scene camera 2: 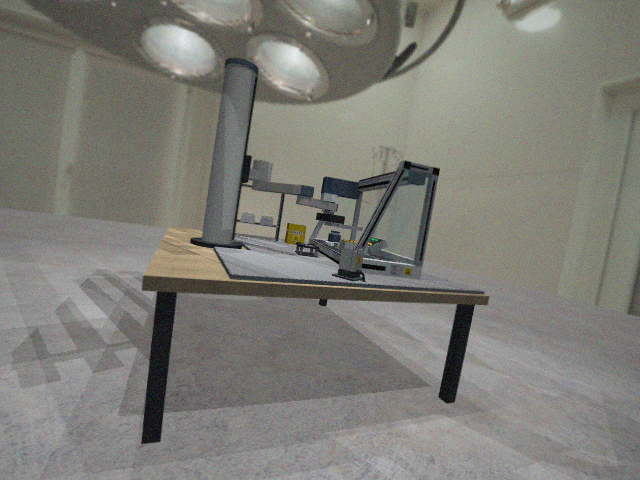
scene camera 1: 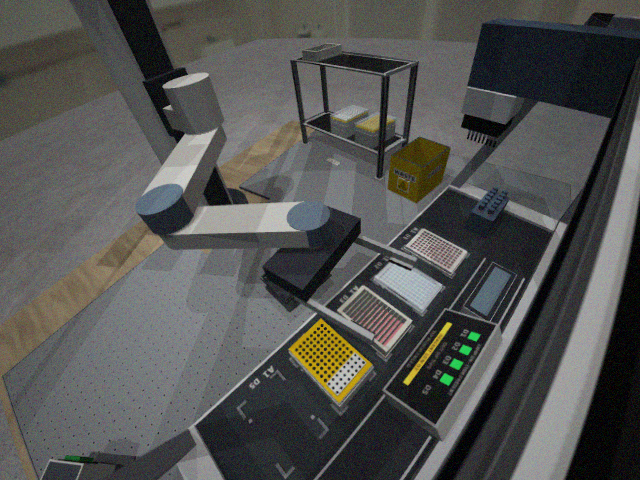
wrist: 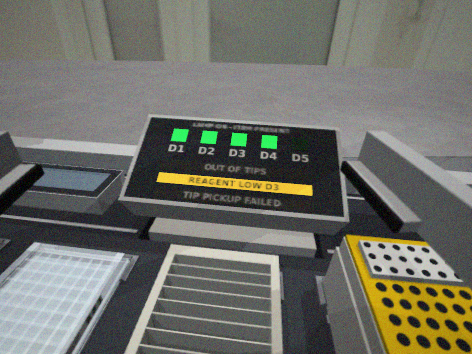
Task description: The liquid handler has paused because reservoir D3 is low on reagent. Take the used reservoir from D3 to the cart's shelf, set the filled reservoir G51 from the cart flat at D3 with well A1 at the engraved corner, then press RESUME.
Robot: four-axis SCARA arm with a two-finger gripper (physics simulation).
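The used reservoir, a pale frame with long troughs, sits at D3 between the clear-lidded plate and the yellow tip rack. Pink shows in its troughs in scene camera 1. My gripper is open and empty, its two fingers spread wide above the deck around D3. The cart stands at the back, with a light grey open box on its top; I cannot read a label on it, so I cannot tell whether it is G51. The status panel shows REAGENT LOW D3, with D1 to D4 lit green. No RESUME button is readable.
A clear-lidded plate is at D2, a red-welled plate at D1, and a yellow tip rack at D4. A yellow waste bin stands near the cart. The blue pipetting head hangs at the right.
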